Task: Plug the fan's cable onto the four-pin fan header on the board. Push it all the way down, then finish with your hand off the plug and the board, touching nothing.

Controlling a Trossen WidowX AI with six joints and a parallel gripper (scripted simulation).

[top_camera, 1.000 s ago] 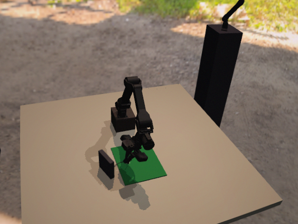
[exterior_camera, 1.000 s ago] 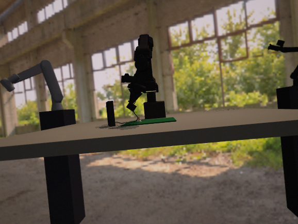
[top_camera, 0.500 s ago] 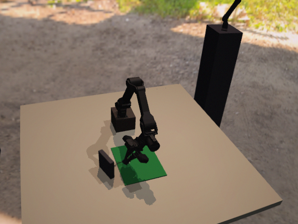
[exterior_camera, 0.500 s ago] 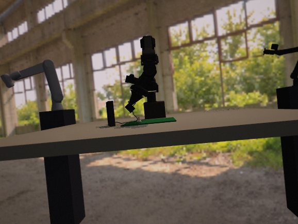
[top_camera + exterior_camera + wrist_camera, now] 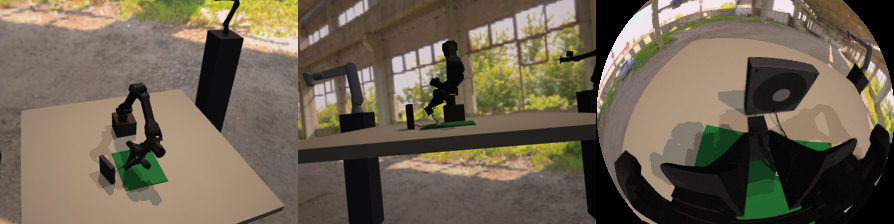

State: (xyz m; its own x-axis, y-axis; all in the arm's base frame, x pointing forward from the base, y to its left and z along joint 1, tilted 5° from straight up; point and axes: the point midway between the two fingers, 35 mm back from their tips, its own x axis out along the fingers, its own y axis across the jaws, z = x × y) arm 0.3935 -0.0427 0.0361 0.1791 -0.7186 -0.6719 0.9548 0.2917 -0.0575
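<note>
My gripper tip is 80 mm past the pale header key, 20 mm to the right of it and 80 mm above it. Round my gripper tip: pale fan header: 70 mm behind, 30 mm to the left, 90 mm below; then black fan: 30 mm behind, 90 mm to the right, 30 mm below; then black plug: 10 mm below.
</note>
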